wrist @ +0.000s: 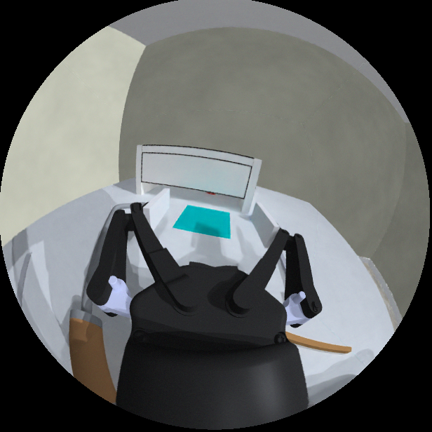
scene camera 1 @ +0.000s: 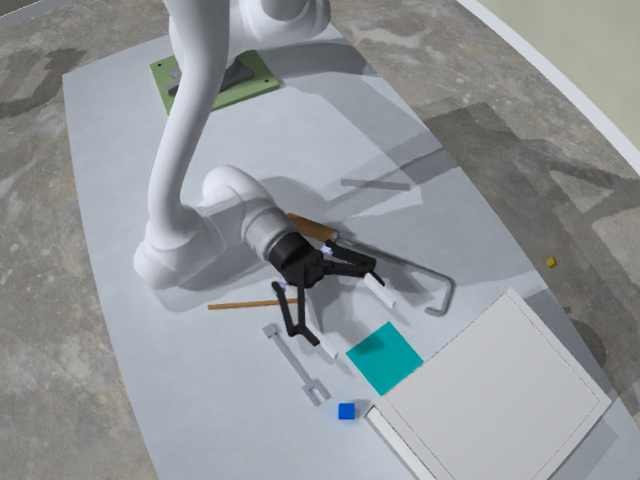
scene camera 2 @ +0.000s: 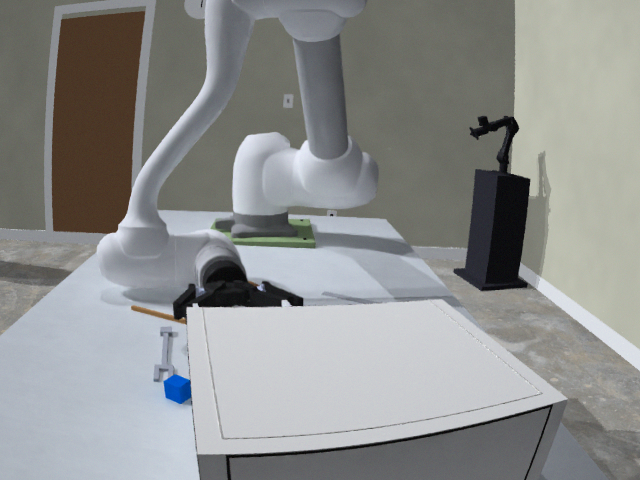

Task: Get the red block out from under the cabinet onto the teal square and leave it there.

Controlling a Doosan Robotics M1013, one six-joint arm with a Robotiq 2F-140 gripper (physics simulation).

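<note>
Scene camera 1: my gripper [scene camera 1: 366, 329], hooked grey rod [scene camera 1: 306, 227], teal square [scene camera 1: 385, 358]. Scene camera 2: my gripper [scene camera 2: 250, 330], white cabinet [scene camera 2: 290, 371]. Wrist view: my gripper [wrist: 211, 203], teal square [wrist: 193, 218].
</note>
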